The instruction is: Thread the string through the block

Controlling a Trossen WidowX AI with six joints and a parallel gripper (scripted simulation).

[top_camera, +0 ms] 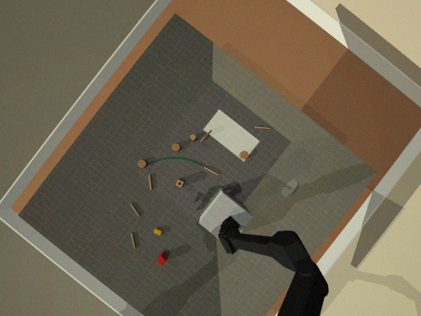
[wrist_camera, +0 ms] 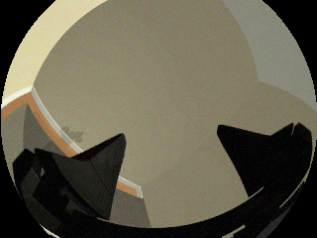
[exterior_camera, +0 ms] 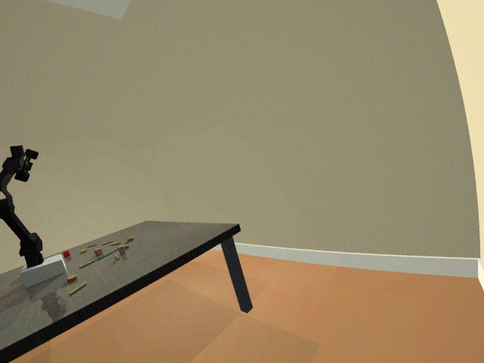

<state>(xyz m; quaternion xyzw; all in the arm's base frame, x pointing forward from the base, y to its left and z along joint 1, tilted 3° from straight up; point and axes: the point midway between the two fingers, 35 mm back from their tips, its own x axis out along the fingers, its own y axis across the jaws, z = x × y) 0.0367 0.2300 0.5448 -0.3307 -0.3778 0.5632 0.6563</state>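
The wooden block lies 61 cm below my gripper tip, 23 cm ahead of it and 22 cm to the right of it. From my gripper tip the other things lie so: yellow cube: 62 cm below, 14 cm ahead, 3 cm to the left; then thin wooden stick: 62 cm below, 36 cm to the right, 17 cm ahead; then red cube: 61 cm below, 11 cm to the left, 3 cm ahead.
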